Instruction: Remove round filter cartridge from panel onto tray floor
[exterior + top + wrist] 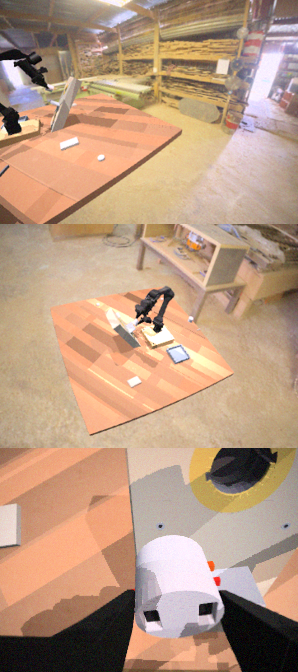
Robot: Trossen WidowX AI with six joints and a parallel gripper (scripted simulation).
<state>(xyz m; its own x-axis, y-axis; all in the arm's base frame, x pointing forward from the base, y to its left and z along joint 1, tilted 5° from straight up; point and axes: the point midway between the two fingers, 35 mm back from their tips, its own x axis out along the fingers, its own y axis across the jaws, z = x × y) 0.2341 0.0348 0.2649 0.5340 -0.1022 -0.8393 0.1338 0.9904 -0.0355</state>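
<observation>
Right now my gripper tip is 290 mm past the dark-rimmed tray, 270 mm to the right of it and 260 mm above it. Also, from my gripper tip: round filter cartridge: right at my gripper tip; then service panel: 110 mm below, 60 mm to the right, 60 mm ahead.
</observation>
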